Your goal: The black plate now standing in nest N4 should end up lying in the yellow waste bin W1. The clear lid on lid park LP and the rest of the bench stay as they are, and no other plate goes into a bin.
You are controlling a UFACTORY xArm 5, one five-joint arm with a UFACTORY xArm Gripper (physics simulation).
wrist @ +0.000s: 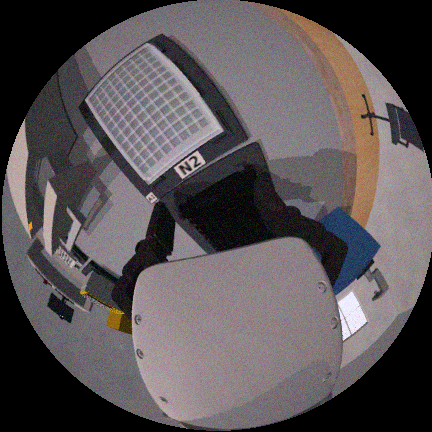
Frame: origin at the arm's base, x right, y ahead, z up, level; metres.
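Seen in the pictures: gripper, between the fingertips: (210, 200).
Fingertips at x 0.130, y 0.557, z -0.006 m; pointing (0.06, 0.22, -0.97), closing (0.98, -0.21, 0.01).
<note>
Offsets run from my fingertips to a thing's top centre. "spot": to the spot under its first point.
A black plate {dx +0.013, dy -0.056, dz -0.001 m} (230, 212) lies flat in a dark nest {spot: dx +0.062, dy +0.020, dz -0.015 m} (257, 152) in the middle of the wrist view. The nest's own label is hidden, so I cannot read whether it is N4. My gripper (210, 200) is open and empty, with one finger towards each side of the black plate; the height of the fingertips over it is hard to tell. The housing hides the plate's near part. A yellow object {dx -0.484, dy -0.293, dz +0.093 m} (119, 321) shows partly at the lower left; I cannot tell whether it is bin W1. The clear lid and park LP cannot be made out.
A clear gridded plate {dx -0.014, dy +0.109, dz -0.001 m} (152, 112) sits in nest N2 {dx -0.014, dy +0.109, dz -0.011 m} (200, 87), directly beyond the black plate's nest. A blue box {dx +0.158, dy -0.227, dz +0.093 m} (352, 245) stands at the right, behind the right finger. Grey equipment (57, 275) stands at the lower left. The wooden bench edge (367, 165) curves along the right.
</note>
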